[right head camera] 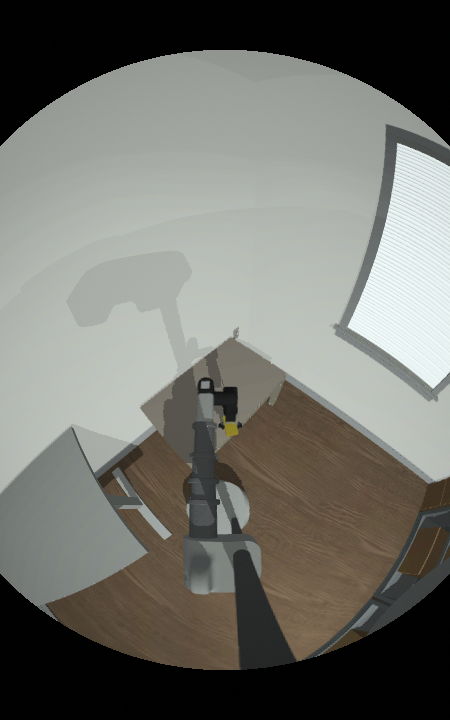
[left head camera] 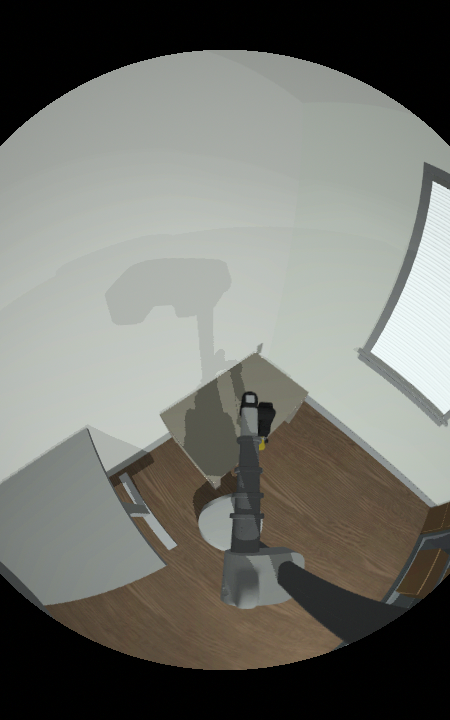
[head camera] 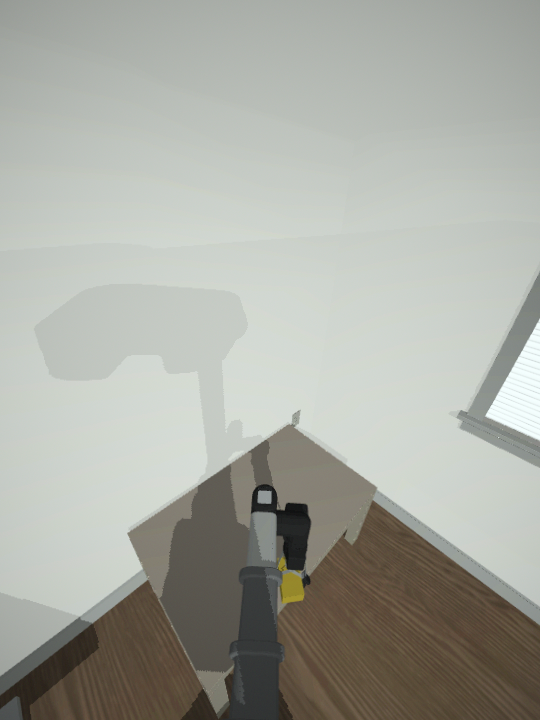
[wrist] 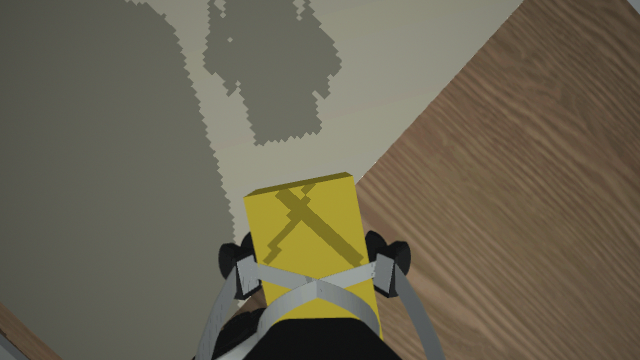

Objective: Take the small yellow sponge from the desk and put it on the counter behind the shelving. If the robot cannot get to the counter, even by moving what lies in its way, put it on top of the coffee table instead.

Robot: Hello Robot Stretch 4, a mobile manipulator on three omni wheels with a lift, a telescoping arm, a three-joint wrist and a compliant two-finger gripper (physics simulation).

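Where they show: gripper, between the fingertips: (right head camera: 229, 426) (head camera: 289, 582) (wrist: 314, 251); robot's base, origin of its link: (right head camera: 219, 507) (left head camera: 229, 521).
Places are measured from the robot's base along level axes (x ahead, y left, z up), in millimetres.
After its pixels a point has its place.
Observation:
The small yellow sponge (head camera: 292, 590) @[y -92, x 423, z 583 mm] (left head camera: 262, 444) @[y -115, x 427, z 583 mm] (right head camera: 231, 430) @[y -94, x 422, z 583 mm] (wrist: 305, 225) @[y -83, x 487, z 584 mm] is a flat block between the two fingertips of my gripper (head camera: 293, 576) @[y -87, x 459, z 535 mm] (right head camera: 230, 425) @[y -87, x 459, z 535 mm] (wrist: 314, 251) @[y -87, x 459, z 535 mm]. The gripper is shut on it, and the sponge's far end sticks out ahead of the fingers. A low beige table (head camera: 325, 482) @[y -275, x 895, z 422 mm] (left head camera: 281, 382) @[y -309, x 959, z 422 mm] (right head camera: 254, 361) @[y -287, x 994, z 422 mm] (wrist: 400, 50) @[y -180, x 630, z 422 mm], which looks like the coffee table, stands in the room corner. The sponge hangs above its top near the long edge, with a shadow on the top ahead of it. The arm partly hides the sponge in the head view. I cannot make out the counter.
A large grey desk-like top (left head camera: 68, 530) @[y 724, x -211, z 692 mm] (right head camera: 63, 520) @[y 722, x -185, z 692 mm] is at the left, with pale legs beneath. Grey shelving (right head camera: 435, 513) @[y -1890, x -639, z 209 mm] with brown boxes is at the lower right. My round white base (left head camera: 212, 523) @[y 111, x -12, z 187 mm] (right head camera: 241, 509) @[y -148, x -6, z 185 mm] is under the arm. Walls meet behind the beige table.

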